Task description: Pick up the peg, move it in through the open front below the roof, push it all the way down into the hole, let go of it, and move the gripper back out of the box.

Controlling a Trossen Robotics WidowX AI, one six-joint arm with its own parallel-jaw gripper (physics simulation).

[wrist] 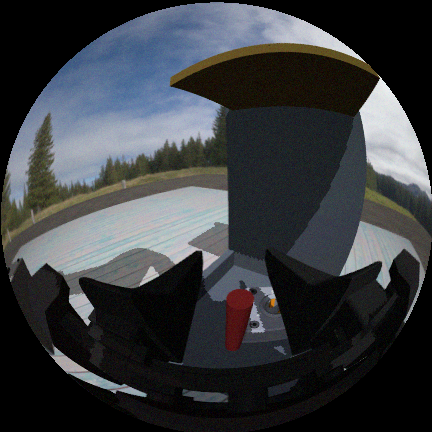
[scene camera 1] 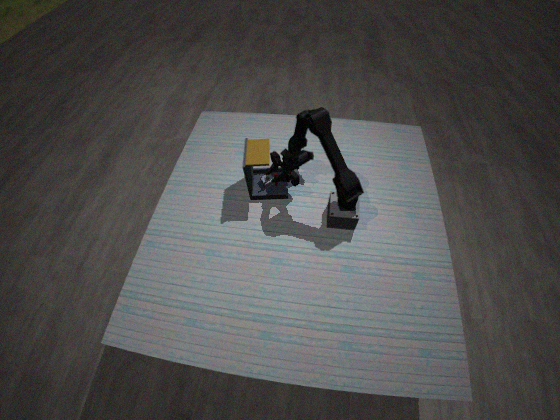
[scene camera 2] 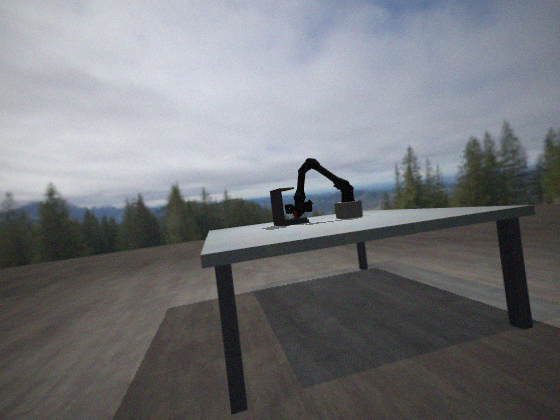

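Where they show: gripper, between the fingertips: (wrist: 234,255) (scene camera 1: 268,178) (scene camera 2: 291,209); arm's base, origin of its link: (scene camera 1: 346,203) (scene camera 2: 348,201).
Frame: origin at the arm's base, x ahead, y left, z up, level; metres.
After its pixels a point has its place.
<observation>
The red peg (scene camera 1: 276,179) (scene camera 2: 296,214) (wrist: 238,317) @[y -0.165, x 0.284, z -0.019 m] stands about upright, leaning slightly, over the dark floor of the box (scene camera 1: 248,182) @[y -0.086, x 0.397, z 0.026 m] (scene camera 2: 277,207) @[y -0.147, x 0.408, z 0.015 m] (wrist: 285,170) @[y -0.151, x 0.398, z 0.045 m]. Its lower end shows in the wrist view at the near side of the raised plate; whether it touches the floor I cannot tell. A round fitting with an orange centre (wrist: 272,304) @[y -0.174, x 0.337, z -0.067 m] lies right of the peg, partly behind the right finger; I cannot tell whether it is the hole. My gripper (scene camera 1: 275,174) @[y -0.138, x 0.320, z -0.010 m] (wrist: 234,255) @[y -0.138, x 0.320, z -0.010 m] is partly open, its fingers on either side of the peg, with gaps on both sides.
The yellow roof (scene camera 1: 257,151) @[y -0.164, x 0.355, z 0.125 m] (scene camera 2: 286,189) @[y -0.098, x 0.355, z 0.116 m] (wrist: 280,48) juts from the top of the tall back wall. Dark screws (wrist: 254,324) @[y -0.170, x 0.305, z -0.060 m] show on the raised plate. The arm's base (scene camera 1: 342,220) @[y 0.062, x 0.019, z -0.028 m] (scene camera 2: 348,209) @[y 0.058, x 0.047, z -0.046 m] stands right of the box on the table (scene camera 1: 280,300) @[y 0.357, x 0.259, z -0.099 m] (scene camera 2: 370,232) @[y 0.613, x 0.358, z -0.110 m].
</observation>
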